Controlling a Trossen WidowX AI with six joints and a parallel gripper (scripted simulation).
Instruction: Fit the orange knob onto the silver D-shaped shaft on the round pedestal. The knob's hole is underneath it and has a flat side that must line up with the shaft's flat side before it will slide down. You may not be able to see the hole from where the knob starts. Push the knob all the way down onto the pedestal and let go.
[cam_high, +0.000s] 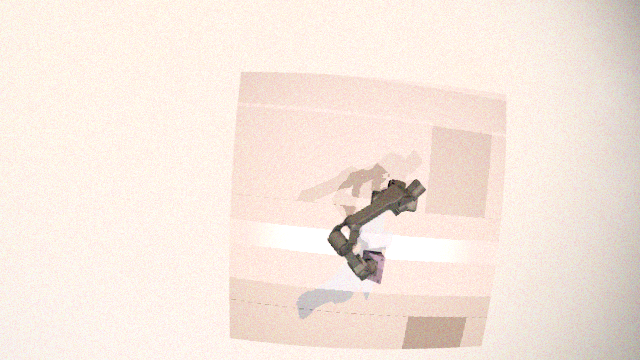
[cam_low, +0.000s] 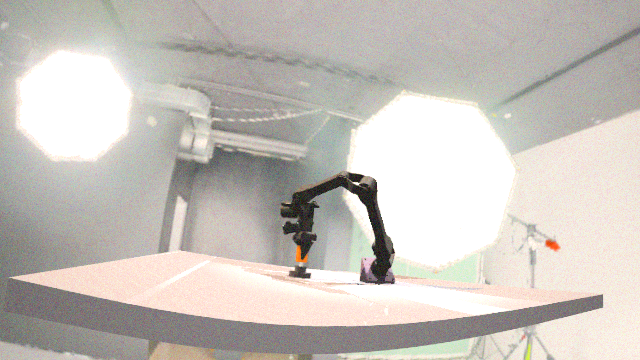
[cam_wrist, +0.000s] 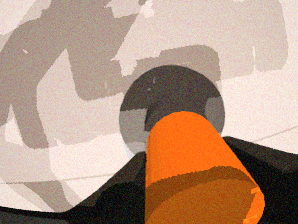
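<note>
My gripper tip is now 40 mm above the dark round pedestal. From my gripper tip the other things lie so: orange knob 30 mm above.
</note>
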